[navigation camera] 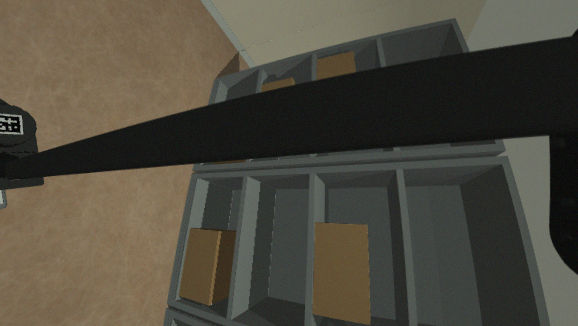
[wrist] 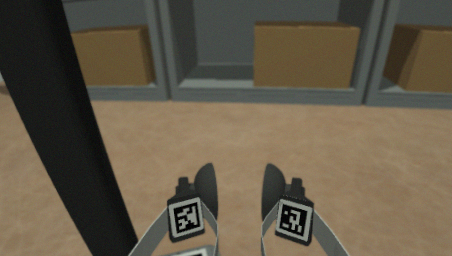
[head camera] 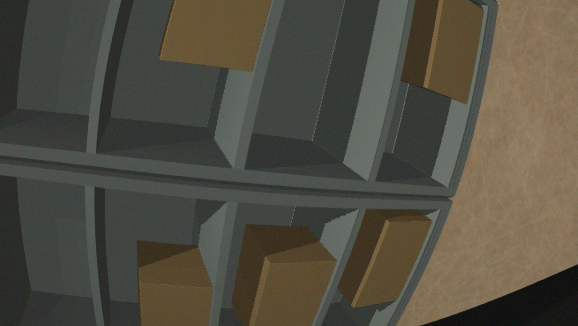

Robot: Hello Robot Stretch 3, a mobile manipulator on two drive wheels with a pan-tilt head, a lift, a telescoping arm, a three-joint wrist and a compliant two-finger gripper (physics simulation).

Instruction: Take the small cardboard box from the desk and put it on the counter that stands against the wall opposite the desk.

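Frame: origin at the robot's base, x back, y left, z down, level; centimetres.
Seen in the pictures: gripper, fingertip midpoint: (wrist: 239,182).
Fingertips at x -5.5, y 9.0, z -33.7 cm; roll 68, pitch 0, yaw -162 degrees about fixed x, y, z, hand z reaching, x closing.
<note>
A point is followed by its place in that frame.
My gripper (wrist: 239,182) @(x -5.5, y 9.0, z -33.7 cm) is open and empty in the wrist view, with bare floor showing between its two dark fingertips. The shelves with cardboard boxes stand beyond it, apart from the fingers. Neither the desk, the small cardboard box on it nor the counter can be made out in these views. In the navigation camera part of the wrist shows at the left edge, and the fingers are not visible there.
Grey shelf units (head camera: 240,176) @(x -4.7, y 109.6, z -96.6 cm) (navigation camera: 350,166) @(x -3.9, y 110.0, z -119.1 cm) (wrist: 270,95) @(x -48.2, y 92.0, z -4.3 cm) hold several cardboard boxes, such as one box (head camera: 295,295) (navigation camera: 342,272) (wrist: 306,56). A pale wall (navigation camera: 325,25) @(x 132.0, y 192.6, z -102.5 cm) stands behind them. The dark mast (wrist: 75,130) @(x 5.3, y 11.6, z -38.8 cm) runs down the left of the wrist view.
</note>
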